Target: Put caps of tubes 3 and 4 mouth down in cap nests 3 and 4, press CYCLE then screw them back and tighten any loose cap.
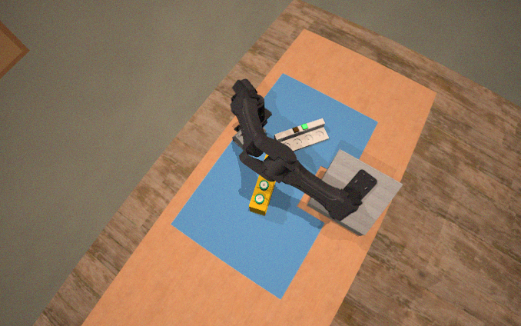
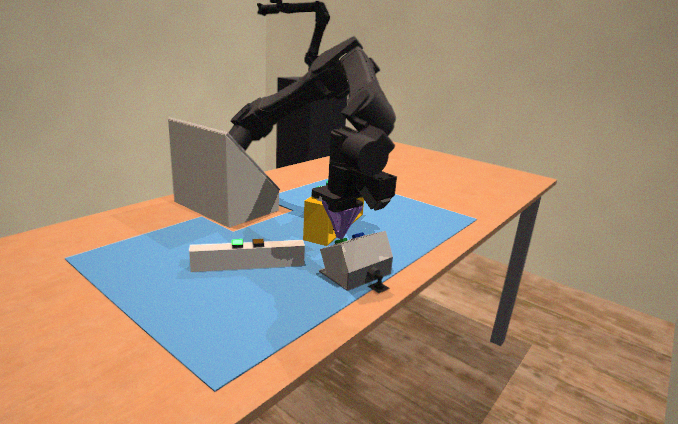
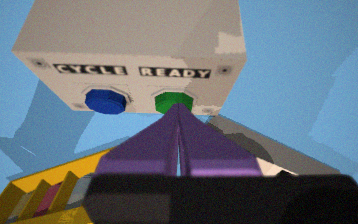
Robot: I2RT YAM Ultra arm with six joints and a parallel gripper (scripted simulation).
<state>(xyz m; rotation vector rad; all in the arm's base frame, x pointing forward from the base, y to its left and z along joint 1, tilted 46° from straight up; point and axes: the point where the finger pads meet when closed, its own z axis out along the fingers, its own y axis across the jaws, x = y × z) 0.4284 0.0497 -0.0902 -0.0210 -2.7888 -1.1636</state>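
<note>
The green key lies 2 cm below my hand. From my hand the other things lie so: cap 3: 15 cm behind, 13 cm to the left, 3 cm above; then cap 4: 13 cm behind, 8 cm to the left, 3 cm above; then blue key: 1 cm ahead, 5 cm to the left, 1 cm below.
</note>
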